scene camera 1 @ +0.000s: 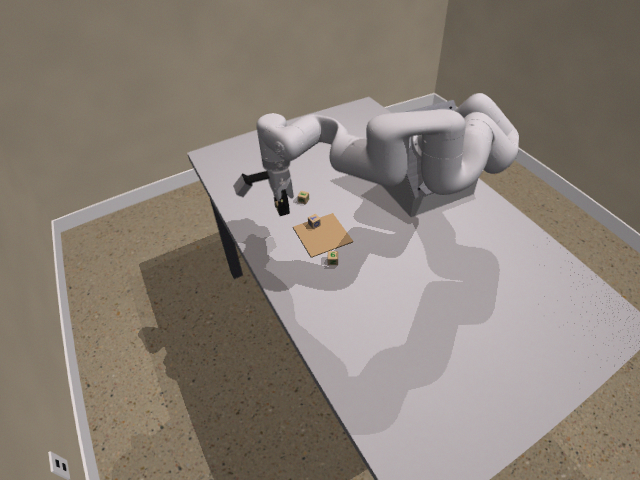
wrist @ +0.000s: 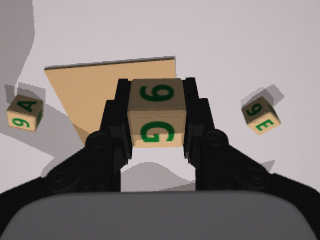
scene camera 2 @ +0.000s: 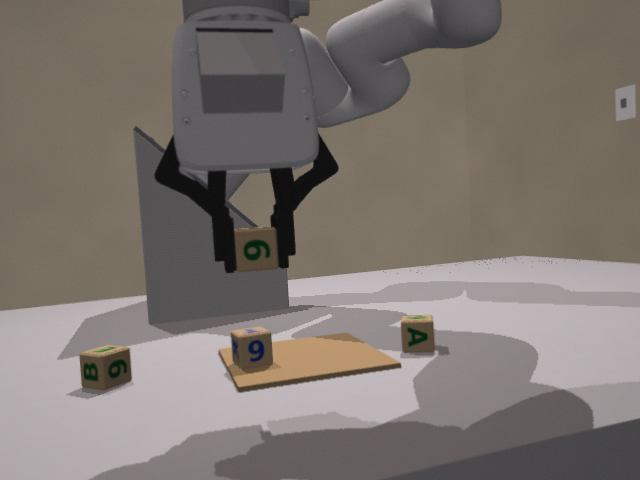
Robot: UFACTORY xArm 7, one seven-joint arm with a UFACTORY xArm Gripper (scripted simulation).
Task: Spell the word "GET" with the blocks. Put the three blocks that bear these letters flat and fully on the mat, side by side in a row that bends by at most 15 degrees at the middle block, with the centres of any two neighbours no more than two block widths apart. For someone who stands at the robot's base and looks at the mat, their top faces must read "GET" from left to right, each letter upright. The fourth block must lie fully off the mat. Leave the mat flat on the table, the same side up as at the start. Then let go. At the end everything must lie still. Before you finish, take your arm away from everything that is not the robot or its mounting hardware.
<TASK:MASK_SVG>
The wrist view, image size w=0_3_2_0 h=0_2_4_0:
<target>my gripper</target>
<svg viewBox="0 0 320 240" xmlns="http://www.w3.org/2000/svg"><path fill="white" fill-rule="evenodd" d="M320 193L308 185L277 173L269 173L261 164L229 145L227 135L223 131L215 129L208 99L199 98L195 77L186 77L185 80L182 80L187 112L183 150L184 158L188 159L188 164L195 167L195 191L121 192L121 168L128 165L128 160L132 159L133 146L127 116L131 81L128 81L128 78L118 79L114 100L106 100L100 129L91 133L86 138L84 148L51 169L45 177L42 178L40 176L0 194L0 240L320 240Z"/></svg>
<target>wooden block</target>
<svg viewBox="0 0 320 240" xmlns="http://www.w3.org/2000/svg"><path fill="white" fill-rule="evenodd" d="M133 79L131 81L127 110L132 146L134 148L182 147L187 113L182 79Z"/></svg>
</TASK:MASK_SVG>
